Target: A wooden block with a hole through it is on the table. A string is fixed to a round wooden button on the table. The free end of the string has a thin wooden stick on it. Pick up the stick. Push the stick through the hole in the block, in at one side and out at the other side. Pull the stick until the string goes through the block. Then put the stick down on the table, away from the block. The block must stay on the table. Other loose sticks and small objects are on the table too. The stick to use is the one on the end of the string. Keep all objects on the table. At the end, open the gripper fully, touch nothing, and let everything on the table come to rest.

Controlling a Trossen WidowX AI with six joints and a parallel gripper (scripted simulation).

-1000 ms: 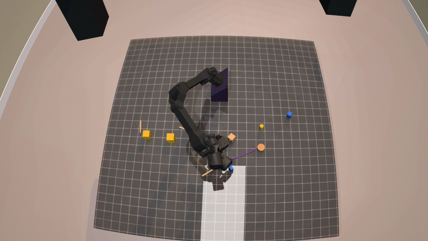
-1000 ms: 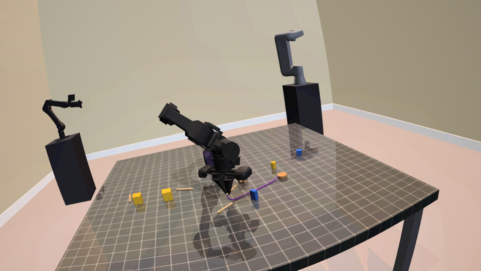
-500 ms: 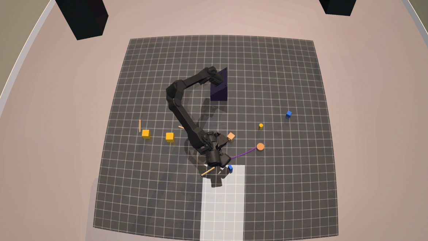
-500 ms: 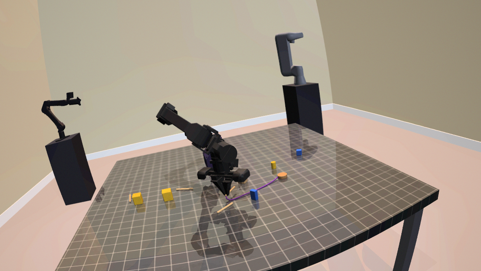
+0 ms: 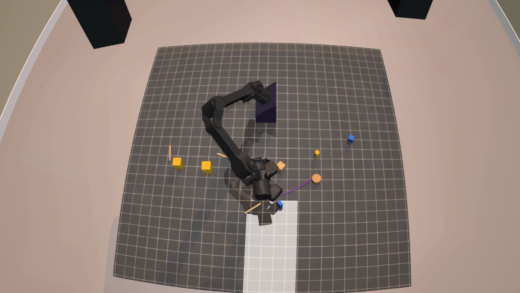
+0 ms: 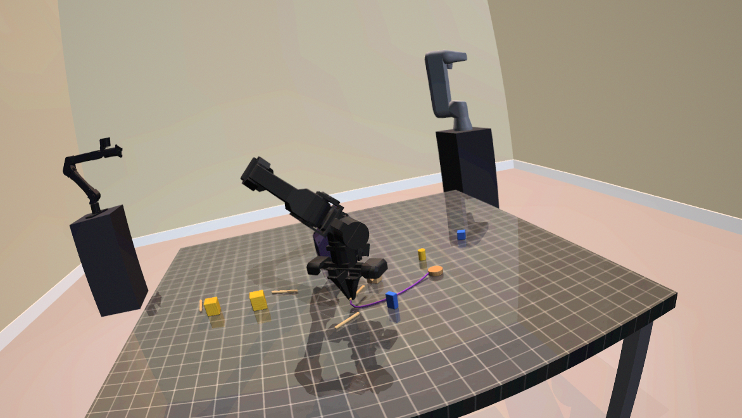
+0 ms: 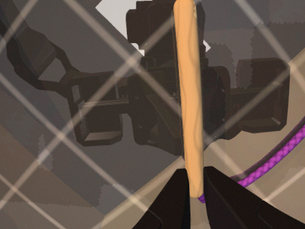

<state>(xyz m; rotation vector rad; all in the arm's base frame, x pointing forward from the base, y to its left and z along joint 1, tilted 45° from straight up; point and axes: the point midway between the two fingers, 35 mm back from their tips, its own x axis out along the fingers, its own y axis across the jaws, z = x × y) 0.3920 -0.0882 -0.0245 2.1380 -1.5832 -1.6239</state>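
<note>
The wooden block is 10 cm behind my gripper tip and 9 cm to the left of it. From my gripper tip the other things lie so: thin stick (1 cm to the left, 1 cm behind); then round wooden button (24 cm to the left, 3 cm behind, 1 cm below); then blue block (8 cm to the left, 7 cm ahead, 1 cm above).
</note>
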